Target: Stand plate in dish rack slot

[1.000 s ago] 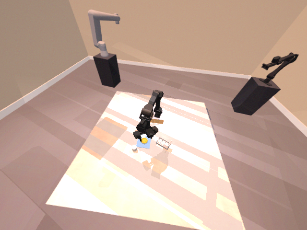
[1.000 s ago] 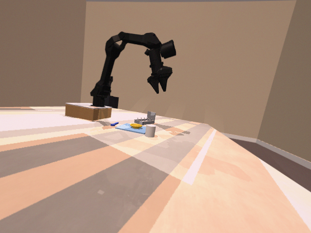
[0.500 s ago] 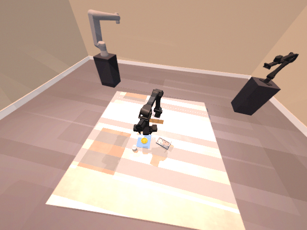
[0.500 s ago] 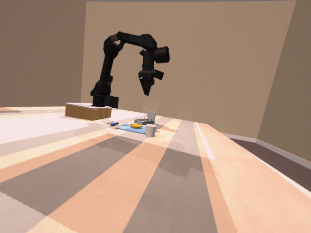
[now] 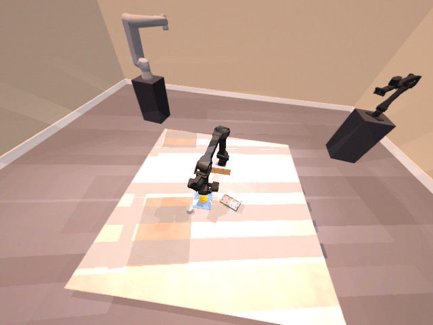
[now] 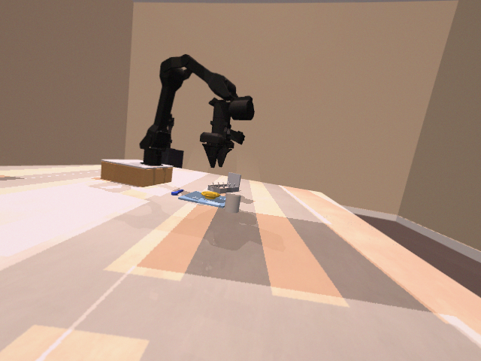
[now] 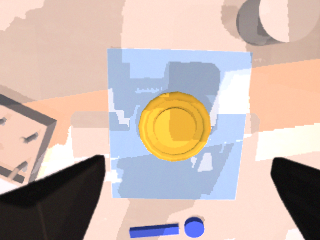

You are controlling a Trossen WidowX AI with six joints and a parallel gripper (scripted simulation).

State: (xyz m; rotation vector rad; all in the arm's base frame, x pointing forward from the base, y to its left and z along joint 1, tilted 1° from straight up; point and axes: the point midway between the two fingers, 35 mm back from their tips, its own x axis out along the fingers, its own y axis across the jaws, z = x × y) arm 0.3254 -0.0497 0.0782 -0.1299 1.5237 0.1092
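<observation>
Right now the yellow plate is 1 cm behind my gripper tip and 10 cm below it. The rest, counted from my gripper tip: blue spoon: 13 cm behind, 2 cm to the right, 11 cm below; then cup: 10 cm ahead, 6 cm to the right, 9 cm below; then grey dish rack: 4 cm behind, 19 cm to the left, 9 cm below.
</observation>
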